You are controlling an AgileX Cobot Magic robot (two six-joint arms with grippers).
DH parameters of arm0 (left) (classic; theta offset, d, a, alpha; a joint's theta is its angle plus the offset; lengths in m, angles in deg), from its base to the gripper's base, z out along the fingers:
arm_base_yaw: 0 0.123 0 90
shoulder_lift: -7.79 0 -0.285 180
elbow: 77.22 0 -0.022 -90
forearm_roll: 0 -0.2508 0 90
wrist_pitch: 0 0 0.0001 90
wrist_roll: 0 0.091 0 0
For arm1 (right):
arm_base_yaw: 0 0.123 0 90
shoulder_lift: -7.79 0 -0.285 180
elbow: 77.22 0 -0.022 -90
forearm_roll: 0 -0.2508 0 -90
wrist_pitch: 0 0 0.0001 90
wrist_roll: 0 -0.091 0 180
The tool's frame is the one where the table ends.
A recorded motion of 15 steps. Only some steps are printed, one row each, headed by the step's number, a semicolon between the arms.
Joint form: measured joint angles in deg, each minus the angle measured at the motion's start. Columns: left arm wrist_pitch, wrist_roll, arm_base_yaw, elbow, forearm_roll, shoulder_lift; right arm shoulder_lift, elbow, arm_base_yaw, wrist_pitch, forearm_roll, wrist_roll.
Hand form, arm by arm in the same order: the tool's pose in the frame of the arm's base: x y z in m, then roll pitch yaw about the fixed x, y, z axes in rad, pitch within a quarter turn. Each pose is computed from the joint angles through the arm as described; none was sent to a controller.
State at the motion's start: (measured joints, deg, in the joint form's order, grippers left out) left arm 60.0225 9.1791 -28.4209 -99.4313 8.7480 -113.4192; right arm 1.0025 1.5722 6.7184 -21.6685 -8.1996 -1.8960
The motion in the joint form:
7: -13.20 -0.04 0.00 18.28 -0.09 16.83; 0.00 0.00 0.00 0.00 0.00 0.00
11: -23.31 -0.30 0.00 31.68 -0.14 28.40; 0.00 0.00 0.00 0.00 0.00 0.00
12: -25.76 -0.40 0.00 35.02 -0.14 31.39; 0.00 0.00 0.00 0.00 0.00 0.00
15: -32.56 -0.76 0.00 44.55 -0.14 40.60; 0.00 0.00 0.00 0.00 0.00 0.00
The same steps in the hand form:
7: 0.3212 -0.1852 0.2994 -3.0679 0.5821 2.5793; 0.0513 0.0109 0.1712 2.6068 1.2236 2.7518
11: 0.2806 -0.1611 0.3077 -3.0821 0.7237 2.6001; 0.0513 0.0109 0.1712 2.6068 1.2236 2.7518
12: 0.2698 -0.1547 0.3087 -3.0844 0.7597 2.6060; 0.0513 0.0109 0.1712 2.6068 1.2236 2.7518
15: 0.2364 -0.1351 0.3108 -3.0884 0.8709 2.6248; 0.0513 0.0109 0.1712 2.6068 1.2236 2.7518

